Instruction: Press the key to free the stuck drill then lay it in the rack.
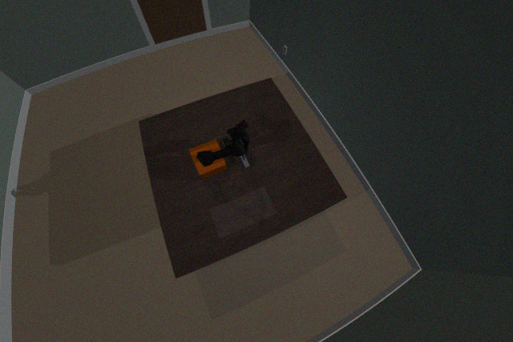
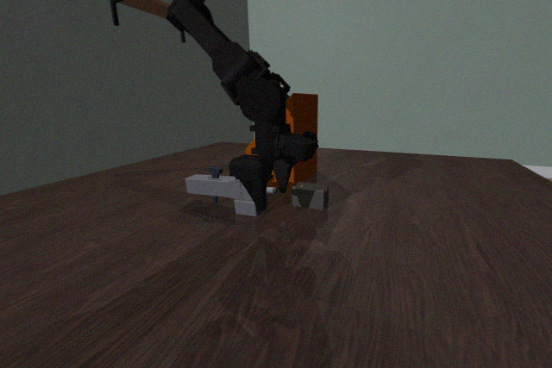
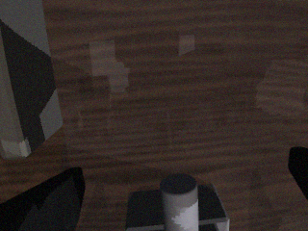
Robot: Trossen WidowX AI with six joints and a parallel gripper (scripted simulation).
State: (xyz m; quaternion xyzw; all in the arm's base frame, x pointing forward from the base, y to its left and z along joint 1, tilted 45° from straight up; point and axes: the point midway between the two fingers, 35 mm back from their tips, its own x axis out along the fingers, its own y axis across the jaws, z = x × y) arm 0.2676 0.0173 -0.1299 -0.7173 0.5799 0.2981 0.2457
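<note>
Now: the drill 60 mm to the right of my gripper tip and 20 mm above it. From my gripper tip the other things lie so: rack 90 mm behind, 40 mm to the left, 10 mm below; dark key 140 mm to the right, 20 mm ahead, 20 mm above; grey housing 120 mm to the right, 10 mm ahead.
</note>
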